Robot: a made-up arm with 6 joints.
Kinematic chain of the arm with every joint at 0, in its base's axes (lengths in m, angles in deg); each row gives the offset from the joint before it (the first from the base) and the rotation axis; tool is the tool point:
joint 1: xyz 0 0 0.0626 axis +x
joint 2: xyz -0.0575 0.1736 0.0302 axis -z
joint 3: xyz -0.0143 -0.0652 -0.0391 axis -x
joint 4: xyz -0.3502 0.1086 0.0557 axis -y
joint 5: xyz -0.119 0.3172 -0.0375 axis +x
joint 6: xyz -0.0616 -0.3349 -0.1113 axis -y
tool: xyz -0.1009 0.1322 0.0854
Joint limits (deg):
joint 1: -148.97..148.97
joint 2: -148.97..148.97
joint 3: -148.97..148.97
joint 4: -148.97..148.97
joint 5: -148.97..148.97
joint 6: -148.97..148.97
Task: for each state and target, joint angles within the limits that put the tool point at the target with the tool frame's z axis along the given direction. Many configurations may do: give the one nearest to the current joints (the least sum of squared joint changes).
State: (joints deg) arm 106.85 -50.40 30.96 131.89 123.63 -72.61
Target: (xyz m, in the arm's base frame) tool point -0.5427 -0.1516 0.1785 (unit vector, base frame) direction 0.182 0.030 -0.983
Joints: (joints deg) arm 148.74 -76.44 17.37 148.97 123.24 -50.25
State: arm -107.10 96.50 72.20 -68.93 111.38 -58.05
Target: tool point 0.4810 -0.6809 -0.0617 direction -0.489 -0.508 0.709
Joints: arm -141.42 109.71 46.93 -82.75 105.10 -110.14
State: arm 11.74 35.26 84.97 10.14 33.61 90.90
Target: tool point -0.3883 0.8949 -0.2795 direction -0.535 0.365 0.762
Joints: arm 10.55 54.10 52.70 -9.37 73.98 49.18
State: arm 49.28 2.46 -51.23 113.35 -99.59 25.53
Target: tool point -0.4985 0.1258 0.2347 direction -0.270 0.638 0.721
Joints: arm 49.20 -40.21 -51.60 124.42 -83.39 55.98
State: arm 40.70 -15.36 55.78 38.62 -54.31 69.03
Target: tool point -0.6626 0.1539 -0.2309 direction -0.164 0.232 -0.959
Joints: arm 45.53 -24.46 53.64 62.88 -96.66 64.16
